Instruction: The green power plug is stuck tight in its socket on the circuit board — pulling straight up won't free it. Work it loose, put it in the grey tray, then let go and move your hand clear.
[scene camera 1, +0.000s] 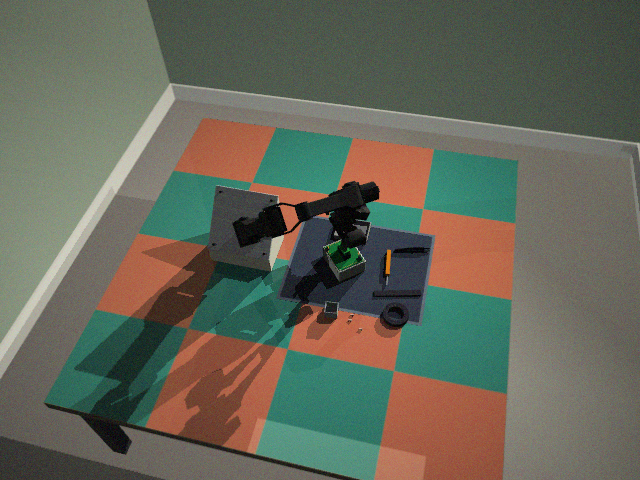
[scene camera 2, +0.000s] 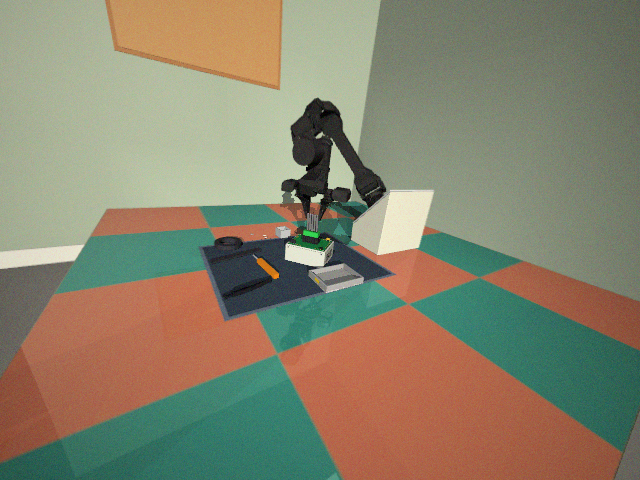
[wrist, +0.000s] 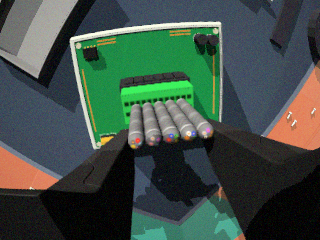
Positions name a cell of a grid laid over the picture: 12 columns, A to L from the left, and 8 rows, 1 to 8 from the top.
Labels:
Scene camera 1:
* my gripper: G5
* dark mat: F5
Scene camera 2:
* my gripper: F4
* dark mat: F5
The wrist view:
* my gripper: G5

